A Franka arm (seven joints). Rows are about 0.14 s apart.
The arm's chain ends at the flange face. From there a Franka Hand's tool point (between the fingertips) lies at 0.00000 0.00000 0.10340 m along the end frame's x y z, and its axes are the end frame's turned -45 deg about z.
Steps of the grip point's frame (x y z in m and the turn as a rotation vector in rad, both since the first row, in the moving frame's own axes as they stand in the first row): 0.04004, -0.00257, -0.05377, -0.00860, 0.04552, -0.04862; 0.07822, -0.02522, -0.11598, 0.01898, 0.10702, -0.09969; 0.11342, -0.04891, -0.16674, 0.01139, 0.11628, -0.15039; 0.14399, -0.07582, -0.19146, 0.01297, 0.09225, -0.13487; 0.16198, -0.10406, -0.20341, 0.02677, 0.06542, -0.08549; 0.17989, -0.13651, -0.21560, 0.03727, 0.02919, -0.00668; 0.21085, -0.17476, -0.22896, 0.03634, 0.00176, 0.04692; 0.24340, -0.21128, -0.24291, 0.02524, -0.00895, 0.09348; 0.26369, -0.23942, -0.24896, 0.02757, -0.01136, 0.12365; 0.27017, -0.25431, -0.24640, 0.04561, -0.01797, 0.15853
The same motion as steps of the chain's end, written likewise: 0.02261, -0.02734, -0.05366, 0.02611, 0.03827, -0.04862; 0.03152, -0.06364, -0.11537, 0.08910, 0.06225, -0.09969; 0.03869, -0.10493, -0.16604, 0.09028, 0.07417, -0.15039; 0.04295, -0.14738, -0.19101, 0.07440, 0.05606, -0.13487; 0.03842, -0.18127, -0.20315, 0.06519, 0.02733, -0.08549; 0.03128, -0.21887, -0.21548, 0.04699, -0.00571, -0.00668; 0.02798, -0.26982, -0.22889, 0.02694, -0.02445, 0.04692; 0.02515, -0.32020, -0.24287, 0.01152, -0.02418, 0.09348; 0.01993, -0.35439, -0.24891, 0.01146, -0.02753, 0.12365; 0.01568, -0.36848, -0.24628, 0.01954, -0.04496, 0.15853
